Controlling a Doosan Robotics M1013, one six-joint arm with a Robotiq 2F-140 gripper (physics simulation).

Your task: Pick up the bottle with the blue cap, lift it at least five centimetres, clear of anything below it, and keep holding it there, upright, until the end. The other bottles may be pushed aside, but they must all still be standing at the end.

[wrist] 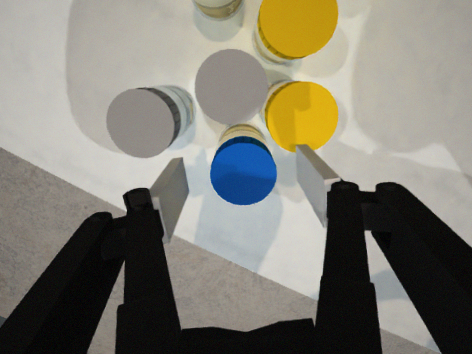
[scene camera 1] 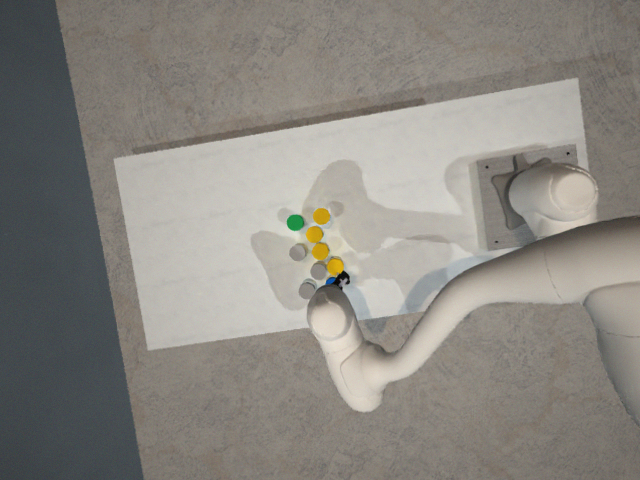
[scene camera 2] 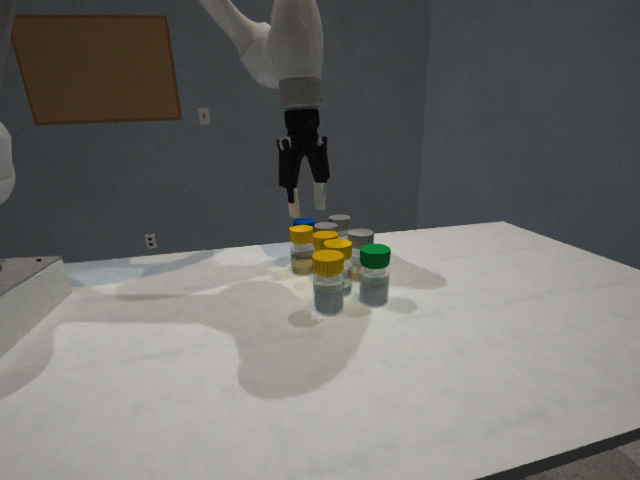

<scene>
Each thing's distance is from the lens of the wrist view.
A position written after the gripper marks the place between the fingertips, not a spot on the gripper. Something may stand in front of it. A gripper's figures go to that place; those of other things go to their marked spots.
gripper (wrist: 240,168): 19 cm
yellow-capped bottle (wrist: 295,112): 21 cm
</scene>
